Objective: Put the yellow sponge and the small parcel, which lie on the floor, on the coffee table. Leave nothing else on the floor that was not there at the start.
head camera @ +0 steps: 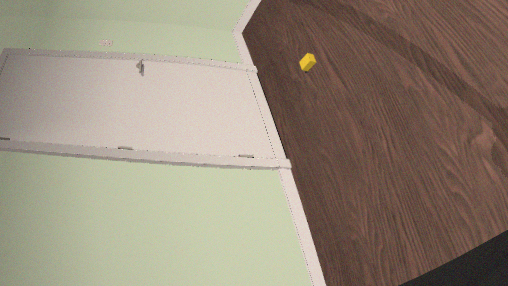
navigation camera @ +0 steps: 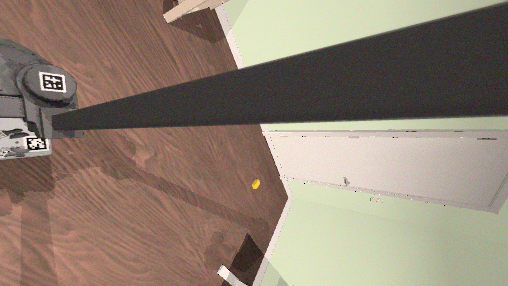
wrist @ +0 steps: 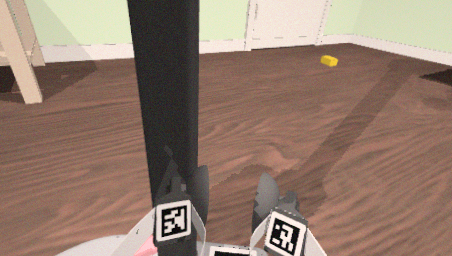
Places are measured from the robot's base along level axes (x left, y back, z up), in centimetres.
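Pixels of known places: gripper, between the fingertips: (navigation camera: 29,142) (wrist: 232,188).
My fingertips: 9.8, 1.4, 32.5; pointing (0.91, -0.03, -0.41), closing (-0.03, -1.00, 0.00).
Note:
Ahead of a thing's pixels: the offset from my fingertips to its top centre, as dx, dy, dz. "spot": to the spot under its first point.
The yellow sponge @(+171.3, -66.4, -28.0) (head camera: 308,62) (navigation camera: 256,184) (wrist: 329,61) lies on the wooden floor near the white door and the corner of the room. My gripper (wrist: 232,188) is open, with its two fingertips apart and no object between them; it is low over the floor and far from the sponge. The small parcel and the coffee table cannot be made out for certain in these views.
The black mast (navigation camera: 280,87) (wrist: 167,75) crosses the navigation and wrist views. The white door (head camera: 120,100) (navigation camera: 400,160) (wrist: 287,22) is beyond the sponge. A light wooden leg @(spot: +69.9, +76.6, -16.2) (wrist: 21,60) stands at the left of the wrist view. A white foot (navigation camera: 229,275) shows near the wall.

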